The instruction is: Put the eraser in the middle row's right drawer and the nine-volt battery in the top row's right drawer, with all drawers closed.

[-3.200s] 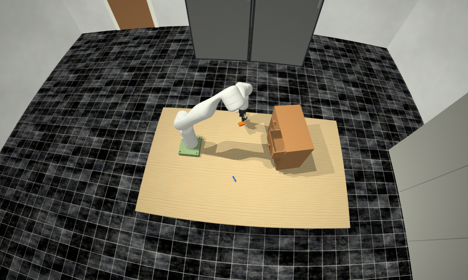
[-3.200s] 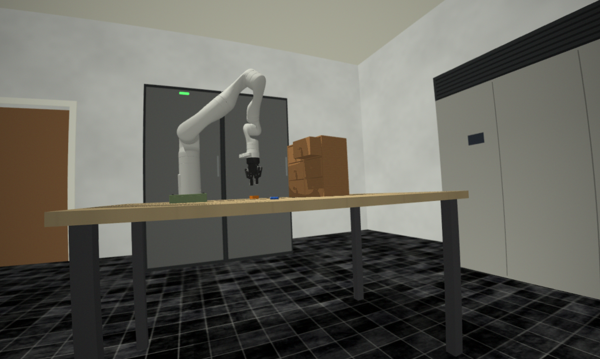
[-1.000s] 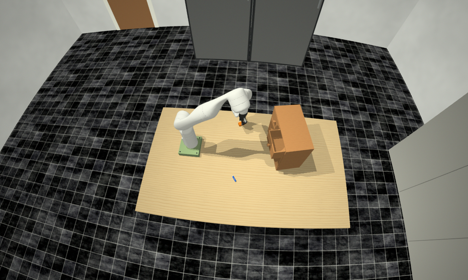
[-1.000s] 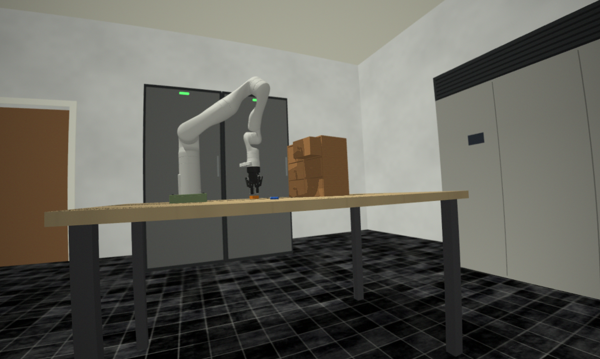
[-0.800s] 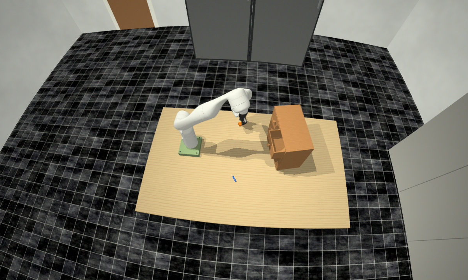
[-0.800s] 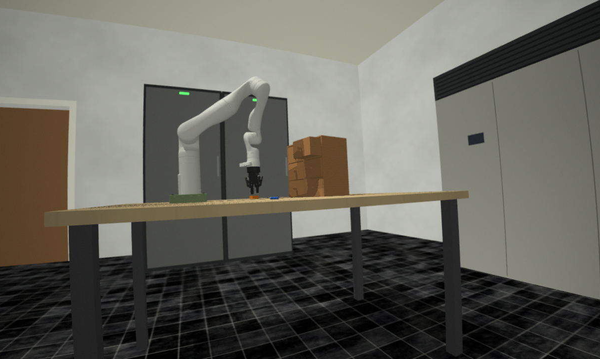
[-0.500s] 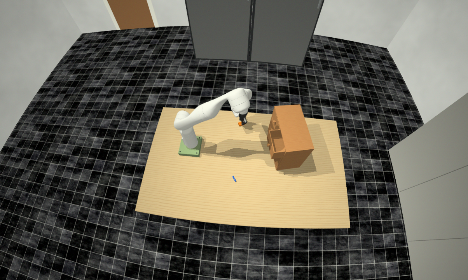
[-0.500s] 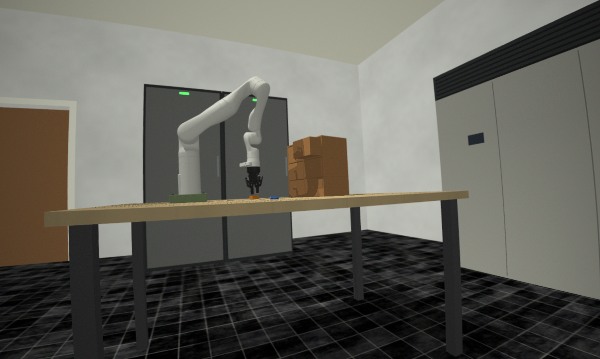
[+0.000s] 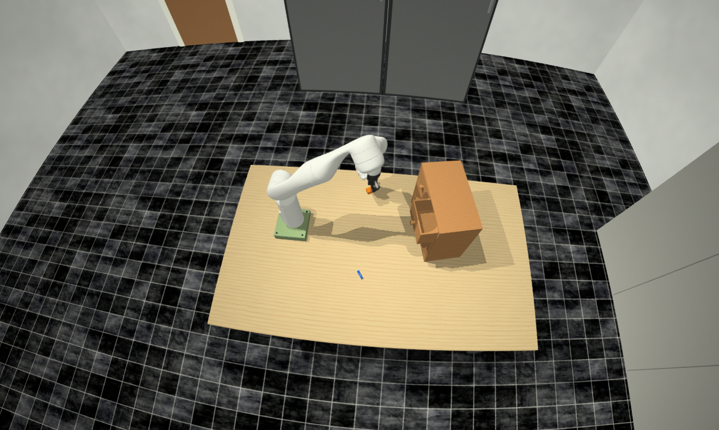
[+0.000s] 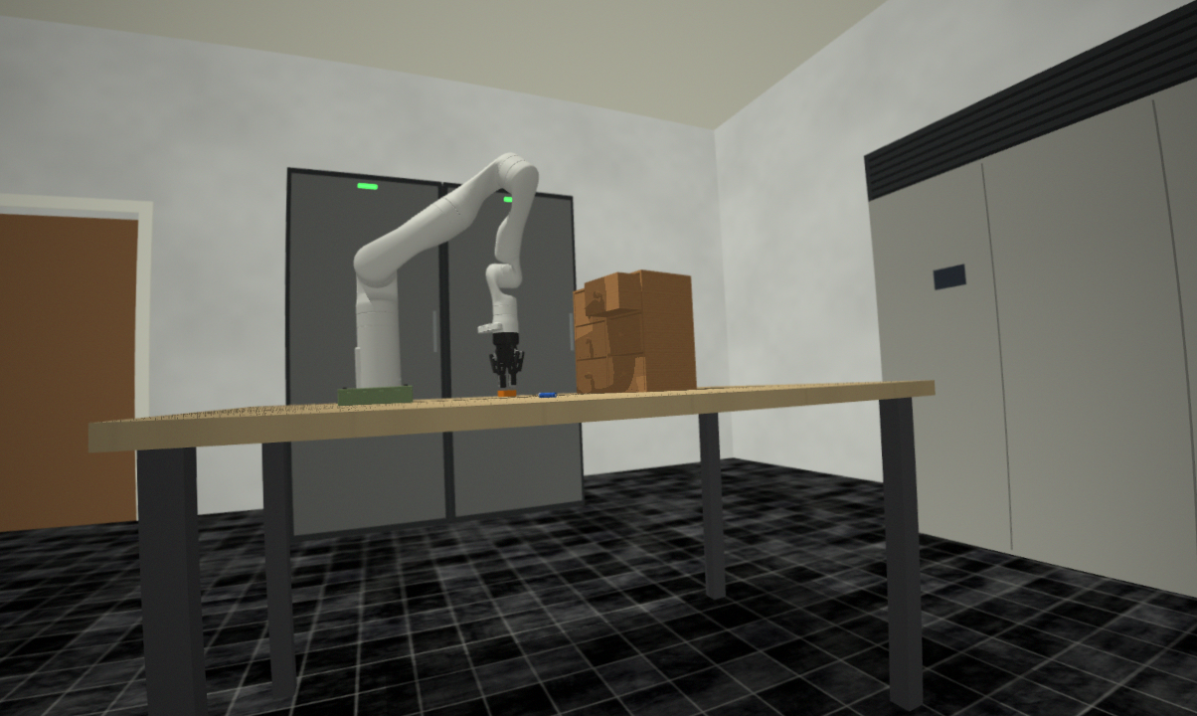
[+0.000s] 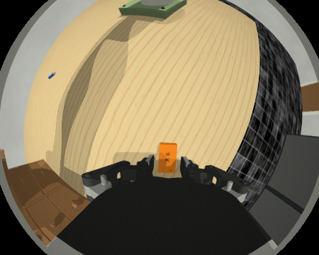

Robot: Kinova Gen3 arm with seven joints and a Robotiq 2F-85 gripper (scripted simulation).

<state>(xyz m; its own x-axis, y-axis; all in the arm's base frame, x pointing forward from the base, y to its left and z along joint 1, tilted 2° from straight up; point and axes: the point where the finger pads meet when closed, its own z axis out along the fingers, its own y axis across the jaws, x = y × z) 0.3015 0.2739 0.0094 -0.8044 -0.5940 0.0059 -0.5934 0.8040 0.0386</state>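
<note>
Now: hand 30 mm above the nine-volt battery, 10 mm to the right of it and 10 mm short of it. The rest, counted from my hand: eraser 390 mm ahead, 170 mm to the right, 80 mm above; then blue stick 430 mm to the right, 70 mm ahead, 40 mm below.
</note>
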